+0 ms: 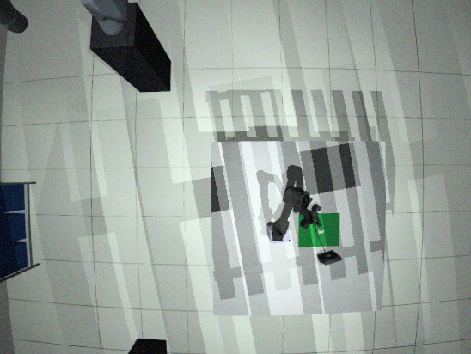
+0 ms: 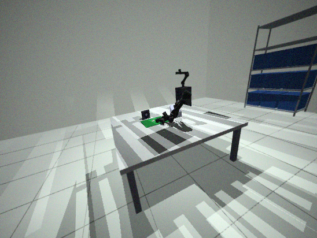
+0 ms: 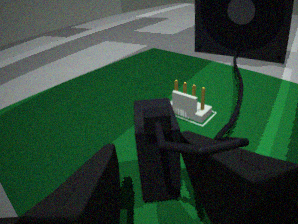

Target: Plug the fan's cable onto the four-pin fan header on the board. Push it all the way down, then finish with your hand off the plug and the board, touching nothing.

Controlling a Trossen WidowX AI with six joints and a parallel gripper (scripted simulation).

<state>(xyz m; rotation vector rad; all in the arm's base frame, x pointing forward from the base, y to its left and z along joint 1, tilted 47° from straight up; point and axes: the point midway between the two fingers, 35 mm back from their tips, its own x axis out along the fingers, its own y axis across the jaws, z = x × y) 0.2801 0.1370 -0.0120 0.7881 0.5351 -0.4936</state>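
Right now my gripper tip is 1 cm to the left of the dark plug and 1 cm above it. The rest, counted from my gripper tip: fan header (7 cm to the right, 3 cm below, 3 cm ahead); then green board (6 cm to the right, 5 cm below, 2 cm ahead); then black fan (23 cm to the right, 7 cm ahead, 3 cm above).
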